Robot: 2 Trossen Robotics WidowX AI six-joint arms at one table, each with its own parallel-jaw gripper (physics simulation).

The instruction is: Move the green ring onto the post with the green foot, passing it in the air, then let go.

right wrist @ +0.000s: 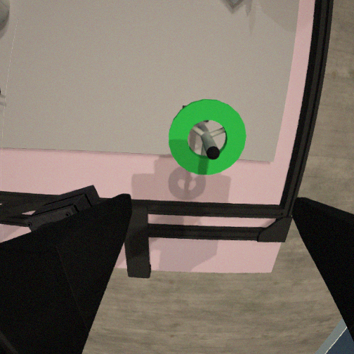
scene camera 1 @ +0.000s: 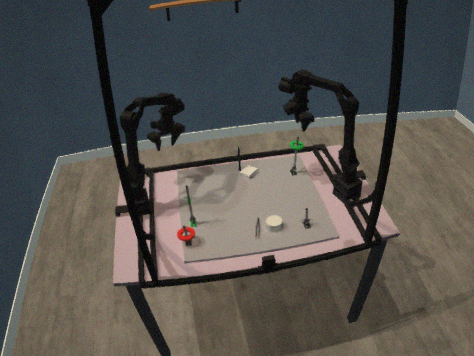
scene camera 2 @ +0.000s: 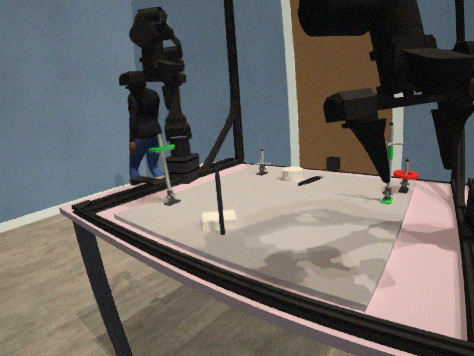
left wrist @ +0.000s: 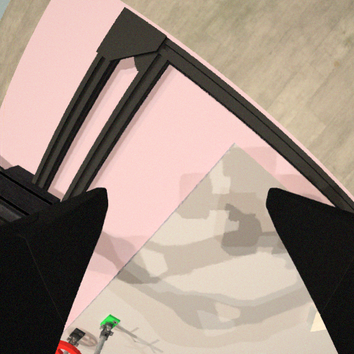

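Where they show: left gripper, fingertip midpoint: (scene camera 1: 165, 147) (scene camera 2: 418, 175); right gripper, fingertip midpoint: (scene camera 1: 300, 126) (scene camera 2: 156, 110); left arm's base, origin of the base link: (scene camera 1: 137, 196); right arm's base, origin of the base link: (scene camera 1: 348, 179) (scene camera 2: 180, 156).
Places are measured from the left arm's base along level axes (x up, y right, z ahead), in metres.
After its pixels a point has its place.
The green ring (scene camera 1: 292, 145) @[x 0.081, y 0.003, z 0.735 m] (scene camera 2: 168, 147) @[x 0.078, y -0.009, z 0.727 m] (right wrist: 236, 137) sits high around a tall post (scene camera 1: 295, 161) @[x -0.010, y 0.004, z 0.753 m] (scene camera 2: 166, 175) @[x 0.002, y -0.005, z 0.750 m] with a dark foot, at the back right in scene camera 1. The post with the green foot (scene camera 1: 193, 224) @[x -0.070, y 0.183, z 0.209 m] (scene camera 2: 386, 200) @[x -0.071, y 0.160, z 0.212 m] (left wrist: 110, 320) stands upright at the left in scene camera 1; it has a green band partway up. My left gripper (scene camera 1: 166, 146) @[x 0.085, y -0.208, z 0.185 m] (scene camera 2: 417, 175) @[x 0.085, y -0.208, z 0.185 m] (left wrist: 189, 196) is open and empty above the table's left part in that view. My right gripper (scene camera 1: 297, 122) @[x 0.175, y 0.008, z 0.773 m] (right wrist: 213, 204) is open and empty, above the green ring; its fingers are hard to make out in scene camera 2.
A red ring (scene camera 1: 180, 235) @[x -0.028, y 0.275, z 0.137 m] (scene camera 2: 399, 174) @[x -0.025, y 0.248, z 0.180 m] sits on a short post beside the green-footed one. A black rod (scene camera 1: 239, 159) @[x -0.009, y -0.110, z 0.514 m] (scene camera 2: 220, 200) @[x -0.005, y -0.116, z 0.510 m] stands by a white block (scene camera 1: 249, 171) @[x -0.057, y -0.065, z 0.545 m] (scene camera 2: 210, 220) @[x -0.057, y -0.103, z 0.548 m]. A white cylinder (scene camera 1: 274, 223) @[x -0.042, y 0.328, z 0.506 m] (scene camera 2: 292, 174) @[x -0.052, y 0.282, z 0.502 m], dark slim object (scene camera 1: 257, 227) @[x -0.073, y 0.291, z 0.444 m] (scene camera 2: 310, 180) @[x -0.069, y 0.287, z 0.445 m] and another short post (scene camera 1: 306, 218) @[x -0.036, y 0.360, z 0.635 m] (scene camera 2: 262, 165) @[x -0.044, y 0.350, z 0.634 m] are farther forward.
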